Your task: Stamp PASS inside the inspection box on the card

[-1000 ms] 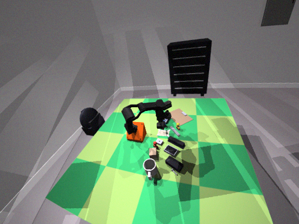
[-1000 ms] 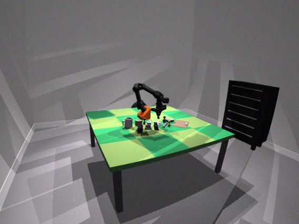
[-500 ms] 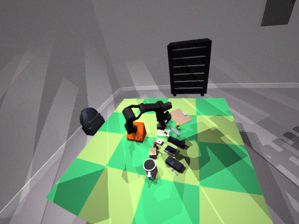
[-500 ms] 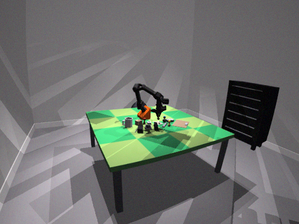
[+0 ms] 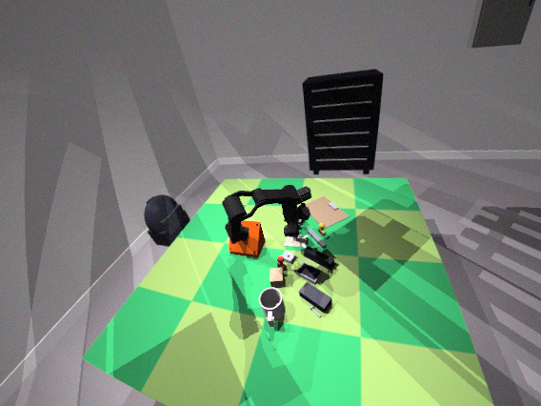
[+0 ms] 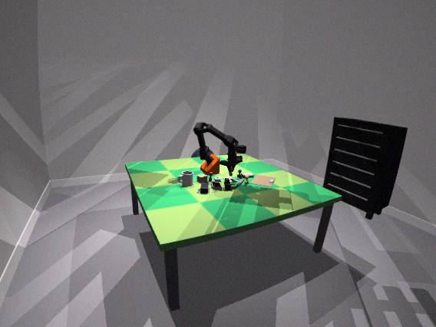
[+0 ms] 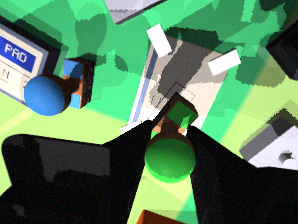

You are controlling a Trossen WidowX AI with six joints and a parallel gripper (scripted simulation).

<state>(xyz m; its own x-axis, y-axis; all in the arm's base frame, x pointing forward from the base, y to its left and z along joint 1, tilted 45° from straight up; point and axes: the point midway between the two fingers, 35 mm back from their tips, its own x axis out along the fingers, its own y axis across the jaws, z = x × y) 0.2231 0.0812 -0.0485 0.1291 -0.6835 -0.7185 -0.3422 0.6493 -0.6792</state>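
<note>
My gripper tip is 10 mm short of the white card and 60 mm above it. The rest, counted from my gripper tip: blue-knobbed stamp (20 mm behind, 80 mm to the left, 40 mm below); then green-knobbed pass stamp (10 mm below); then grey bar (100 mm ahead, 40 mm to the left, 50 mm below).
</note>
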